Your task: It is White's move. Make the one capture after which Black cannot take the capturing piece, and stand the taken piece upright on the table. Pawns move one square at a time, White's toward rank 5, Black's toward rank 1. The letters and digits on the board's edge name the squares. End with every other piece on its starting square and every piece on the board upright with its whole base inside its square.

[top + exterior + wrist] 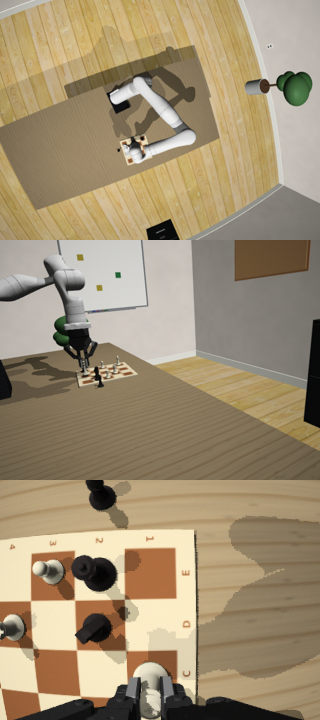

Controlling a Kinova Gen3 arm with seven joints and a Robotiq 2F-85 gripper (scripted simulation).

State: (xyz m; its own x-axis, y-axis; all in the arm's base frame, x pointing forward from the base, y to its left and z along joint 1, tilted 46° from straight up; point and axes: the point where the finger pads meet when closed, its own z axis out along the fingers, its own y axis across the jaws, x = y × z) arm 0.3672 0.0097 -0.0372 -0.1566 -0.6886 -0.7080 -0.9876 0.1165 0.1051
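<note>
Now: hand 1 cm above the tall white piece. Round my hand: black pawn (14 cm to the right, 4 cm below, 1 cm ahead); then tall black piece (7 cm to the left, 2 cm below, 1 cm ahead); then chessboard (7 cm ahead, 6 cm below, 1 cm to the right).
</note>
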